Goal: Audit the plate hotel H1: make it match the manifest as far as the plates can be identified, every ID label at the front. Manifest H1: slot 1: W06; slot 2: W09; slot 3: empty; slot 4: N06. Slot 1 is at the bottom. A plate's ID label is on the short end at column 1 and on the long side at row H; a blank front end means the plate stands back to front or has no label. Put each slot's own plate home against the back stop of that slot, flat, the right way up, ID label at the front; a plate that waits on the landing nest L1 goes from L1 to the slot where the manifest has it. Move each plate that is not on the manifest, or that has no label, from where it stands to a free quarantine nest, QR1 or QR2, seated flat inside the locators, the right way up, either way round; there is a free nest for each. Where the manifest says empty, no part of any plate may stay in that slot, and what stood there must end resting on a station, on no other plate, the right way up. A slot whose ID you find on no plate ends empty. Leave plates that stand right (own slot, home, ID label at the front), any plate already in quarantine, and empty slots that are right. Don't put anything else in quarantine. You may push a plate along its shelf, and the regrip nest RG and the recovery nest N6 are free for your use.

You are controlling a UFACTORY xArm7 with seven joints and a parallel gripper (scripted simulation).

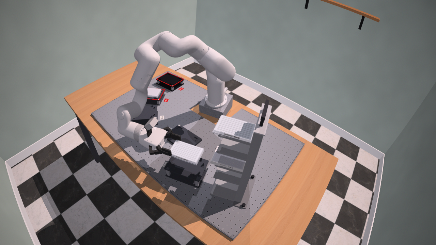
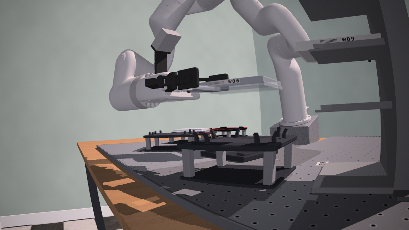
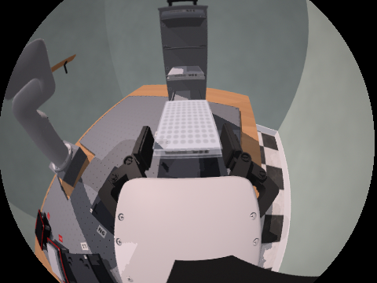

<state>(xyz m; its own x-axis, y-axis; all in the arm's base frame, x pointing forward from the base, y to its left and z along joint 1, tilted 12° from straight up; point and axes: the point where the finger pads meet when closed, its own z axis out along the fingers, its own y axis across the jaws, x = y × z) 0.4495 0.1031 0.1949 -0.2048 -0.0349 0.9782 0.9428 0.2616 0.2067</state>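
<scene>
The clear well plate W06 is 50 mm to the left of my hand, 20 mm below it and 10 mm behind it. Also, from my hand: plate labelled W09 (230 mm to the left, 60 mm behind, 20 mm above); clear plate labelled N06 (230 mm to the left, 180 mm above, 60 mm behind); raised black nest (110 mm below, 50 mm to the left, 10 mm behind).
</scene>
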